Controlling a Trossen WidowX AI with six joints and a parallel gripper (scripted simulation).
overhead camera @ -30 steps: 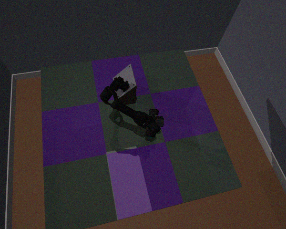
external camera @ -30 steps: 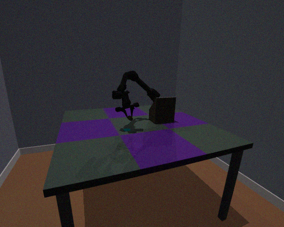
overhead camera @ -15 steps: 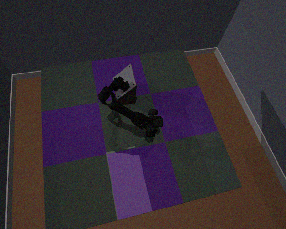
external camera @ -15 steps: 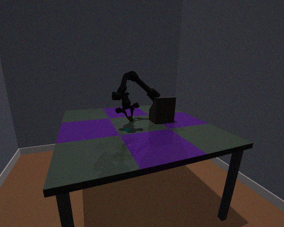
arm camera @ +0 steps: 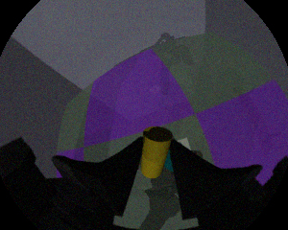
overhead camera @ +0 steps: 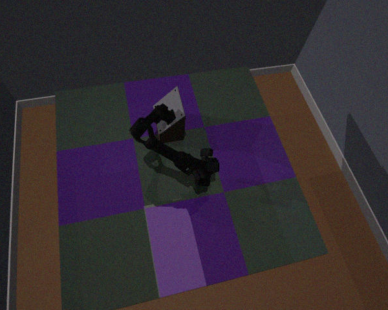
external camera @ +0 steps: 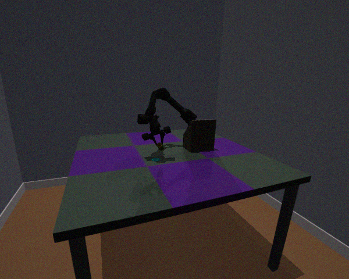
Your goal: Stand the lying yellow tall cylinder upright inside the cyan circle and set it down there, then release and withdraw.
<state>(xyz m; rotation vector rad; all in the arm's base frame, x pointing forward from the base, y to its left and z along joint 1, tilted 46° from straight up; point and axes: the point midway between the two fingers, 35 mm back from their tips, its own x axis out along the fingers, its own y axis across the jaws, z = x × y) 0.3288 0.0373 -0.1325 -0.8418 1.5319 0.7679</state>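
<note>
The yellow tall cylinder lies 10 mm behind my gripper tip, 10 mm to the right of it and 10 mm below it. From my gripper tip the other things lie so: cyan circle (10 mm ahead, 40 mm to the right, 110 mm below).
</note>
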